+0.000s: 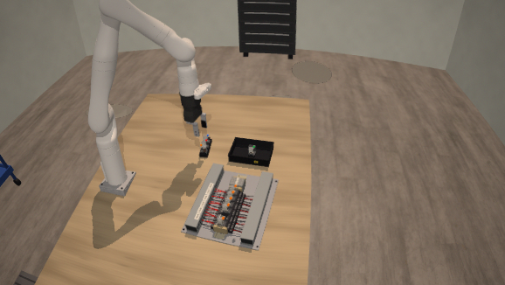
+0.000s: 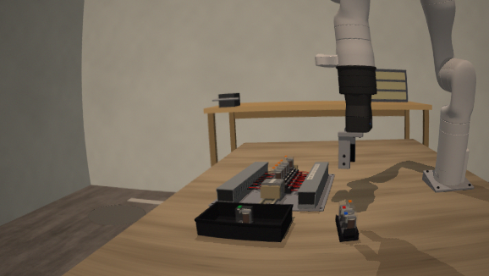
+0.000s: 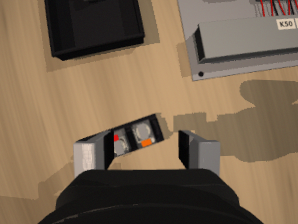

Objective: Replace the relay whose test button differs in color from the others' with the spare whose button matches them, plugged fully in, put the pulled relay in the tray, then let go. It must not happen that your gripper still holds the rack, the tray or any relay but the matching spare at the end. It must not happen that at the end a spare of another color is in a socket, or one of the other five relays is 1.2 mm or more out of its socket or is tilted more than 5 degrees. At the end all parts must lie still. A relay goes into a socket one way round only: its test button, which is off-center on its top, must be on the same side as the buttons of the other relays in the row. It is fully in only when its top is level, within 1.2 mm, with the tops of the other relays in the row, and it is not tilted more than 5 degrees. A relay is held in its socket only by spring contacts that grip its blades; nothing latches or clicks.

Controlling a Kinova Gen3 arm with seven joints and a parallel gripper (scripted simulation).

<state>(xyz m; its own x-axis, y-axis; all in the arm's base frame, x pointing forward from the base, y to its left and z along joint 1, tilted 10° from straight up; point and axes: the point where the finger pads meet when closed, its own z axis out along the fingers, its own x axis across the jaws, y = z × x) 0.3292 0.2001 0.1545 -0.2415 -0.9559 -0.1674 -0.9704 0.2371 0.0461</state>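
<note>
The spare holder is 130 mm below my hand and 30 mm to the left of it. From my hand the other things lie so: spare relay (110 mm below, 70 mm to the left, 10 mm behind); then black tray (190 mm ahead, 120 mm below, 30 mm to the left).
</note>
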